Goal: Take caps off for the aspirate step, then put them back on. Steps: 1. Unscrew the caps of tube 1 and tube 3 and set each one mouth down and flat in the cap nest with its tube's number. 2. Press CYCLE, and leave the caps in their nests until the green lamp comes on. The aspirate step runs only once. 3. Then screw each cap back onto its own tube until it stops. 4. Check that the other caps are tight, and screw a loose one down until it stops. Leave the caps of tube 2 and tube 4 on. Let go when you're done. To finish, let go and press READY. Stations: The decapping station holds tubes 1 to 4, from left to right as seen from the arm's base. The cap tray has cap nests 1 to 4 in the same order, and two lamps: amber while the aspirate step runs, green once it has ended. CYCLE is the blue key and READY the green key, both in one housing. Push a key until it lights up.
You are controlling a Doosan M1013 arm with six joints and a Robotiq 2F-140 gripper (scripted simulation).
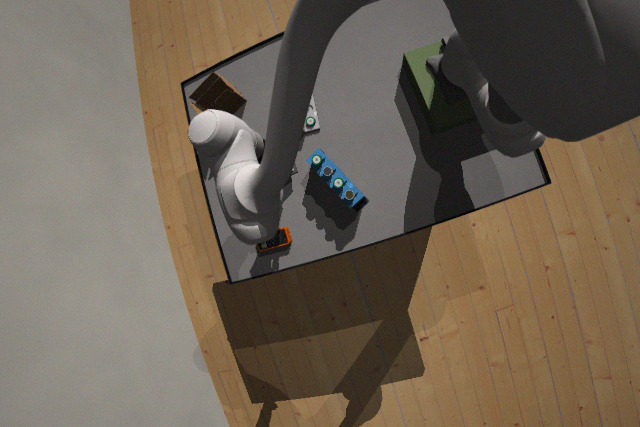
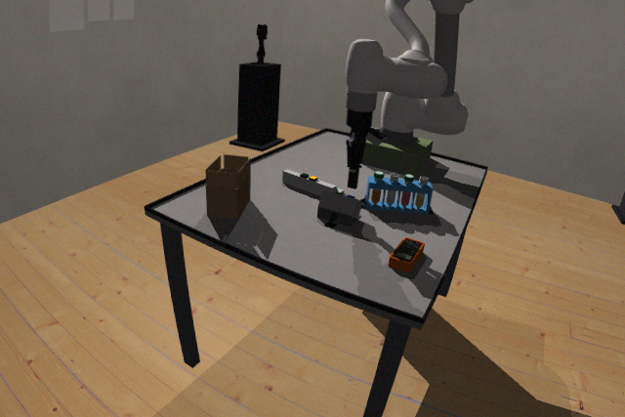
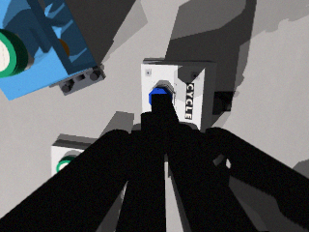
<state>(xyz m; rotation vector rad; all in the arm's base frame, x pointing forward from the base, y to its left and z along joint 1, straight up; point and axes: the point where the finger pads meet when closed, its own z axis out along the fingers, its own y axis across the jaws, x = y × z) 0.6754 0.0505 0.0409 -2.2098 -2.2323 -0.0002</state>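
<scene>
The cap 1 lies 130 mm behind my hand, 120 mm to the right of it and 120 mm below it. Also, from my hand: key housing 20 mm ahead, 20 mm to the right, 80 mm below; green key 40 mm to the right, 70 mm below; blue key 70 mm below.
</scene>
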